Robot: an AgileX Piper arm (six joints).
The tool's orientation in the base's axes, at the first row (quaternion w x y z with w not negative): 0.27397, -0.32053, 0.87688, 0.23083
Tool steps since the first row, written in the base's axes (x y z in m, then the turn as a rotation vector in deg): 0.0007, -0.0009, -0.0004, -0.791, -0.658, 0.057; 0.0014, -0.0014, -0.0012, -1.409, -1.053, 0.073; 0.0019, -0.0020, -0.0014, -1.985, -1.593, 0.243; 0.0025, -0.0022, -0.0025, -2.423, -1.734, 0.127; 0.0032, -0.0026, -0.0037, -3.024, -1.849, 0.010; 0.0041, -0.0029, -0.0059, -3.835, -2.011, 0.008; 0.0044, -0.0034, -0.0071, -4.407, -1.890, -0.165; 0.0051, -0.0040, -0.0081, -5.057, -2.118, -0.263; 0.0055, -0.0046, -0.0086, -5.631, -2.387, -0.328; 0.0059, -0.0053, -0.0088, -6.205, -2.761, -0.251; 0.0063, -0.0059, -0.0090, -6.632, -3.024, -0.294
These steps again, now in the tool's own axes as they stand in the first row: 0.0002, -0.0012, 0.0000, 0.761, 0.105, -0.687; 0.0005, -0.0022, 0.0005, 1.321, 0.263, -1.134; 0.0005, -0.0030, 0.0005, 1.820, 0.327, -1.765; 0.0009, -0.0038, 0.0014, 2.237, 0.505, -1.907; 0.0014, -0.0048, 0.0023, 2.748, 0.813, -2.086; 0.0023, -0.0062, 0.0041, 3.342, 1.259, -2.448; 0.0031, -0.0070, 0.0048, 3.767, 1.697, -2.440; 0.0035, -0.0081, 0.0054, 4.347, 1.965, -2.715; 0.0039, -0.0089, 0.0056, 4.875, 2.160, -3.014; 0.0040, -0.0097, 0.0054, 5.359, 2.316, -3.479; 0.0042, -0.0105, 0.0054, 5.776, 2.419, -3.742
